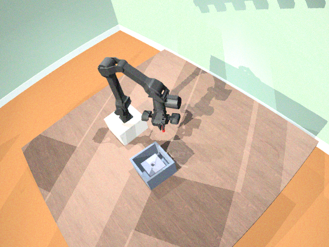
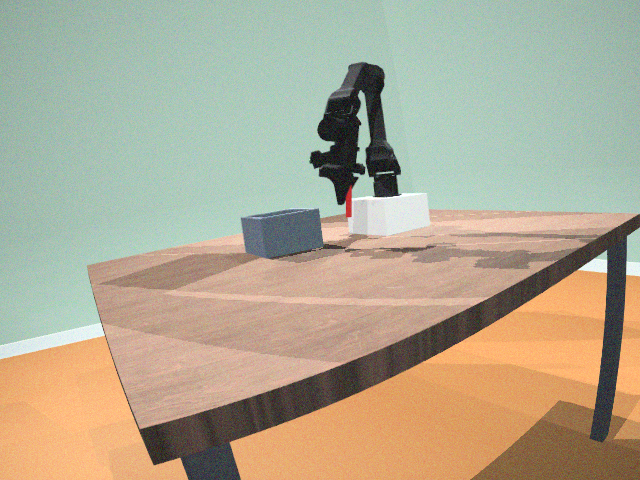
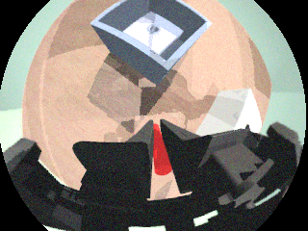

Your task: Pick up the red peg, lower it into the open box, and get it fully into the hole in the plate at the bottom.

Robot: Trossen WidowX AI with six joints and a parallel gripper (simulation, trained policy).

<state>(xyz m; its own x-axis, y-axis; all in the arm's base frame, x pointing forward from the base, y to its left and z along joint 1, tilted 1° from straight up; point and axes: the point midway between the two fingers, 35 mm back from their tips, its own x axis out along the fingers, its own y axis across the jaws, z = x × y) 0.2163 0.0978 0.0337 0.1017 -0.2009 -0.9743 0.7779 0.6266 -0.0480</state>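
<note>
My gripper tip is now 150 mm to the left of the pale plate, 100 mm short of it and 60 mm above it. Round my gripper tip: grey-blue box 150 mm to the right, 100 mm ahead, 80 mm below; then red peg 20 mm to the left, 10 mm behind, 10 mm above.
</note>
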